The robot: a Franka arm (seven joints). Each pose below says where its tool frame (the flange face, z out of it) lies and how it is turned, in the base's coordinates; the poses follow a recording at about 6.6 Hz.
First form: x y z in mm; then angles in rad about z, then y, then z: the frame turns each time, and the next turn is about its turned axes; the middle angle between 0 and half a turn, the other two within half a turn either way.
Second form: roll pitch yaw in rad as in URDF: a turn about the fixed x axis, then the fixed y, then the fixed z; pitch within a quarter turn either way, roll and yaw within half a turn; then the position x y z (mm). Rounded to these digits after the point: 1 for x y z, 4 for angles.
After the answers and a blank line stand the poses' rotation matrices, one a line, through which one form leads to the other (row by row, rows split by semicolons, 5 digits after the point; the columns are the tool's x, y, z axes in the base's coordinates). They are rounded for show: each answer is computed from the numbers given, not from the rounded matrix.
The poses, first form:
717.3 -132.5 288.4 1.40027 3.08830 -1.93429
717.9 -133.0 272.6 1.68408 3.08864 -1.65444
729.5 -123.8 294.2 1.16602 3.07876 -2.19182
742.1 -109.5 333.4 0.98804 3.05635 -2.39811
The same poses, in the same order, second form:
-3.0918 -0.0189 0.1925 717.3 -132.5 288.4
-3.0888 -0.0044 0.1968 717.9 -133.0 272.6
-3.0905 -0.0365 0.2153 729.5 -123.8 294.2
-3.0838 -0.0627 0.2427 742.1 -109.5 333.4

0.98135 0.19200 0.00904; 0.19127 -0.98013 0.05249; 0.01894 -0.04979 -0.99858
0.98069 0.19550 -0.00598; 0.19554 -0.97928 0.05259; 0.00442 -0.05274 -0.99860
0.97626 0.21520 0.02473; 0.21351 -0.97523 0.05772; 0.03654 -0.05107 -0.99803
0.96877 0.24348 0.04685; 0.23990 -0.96819 0.07109; 0.06267 -0.05763 -0.99637

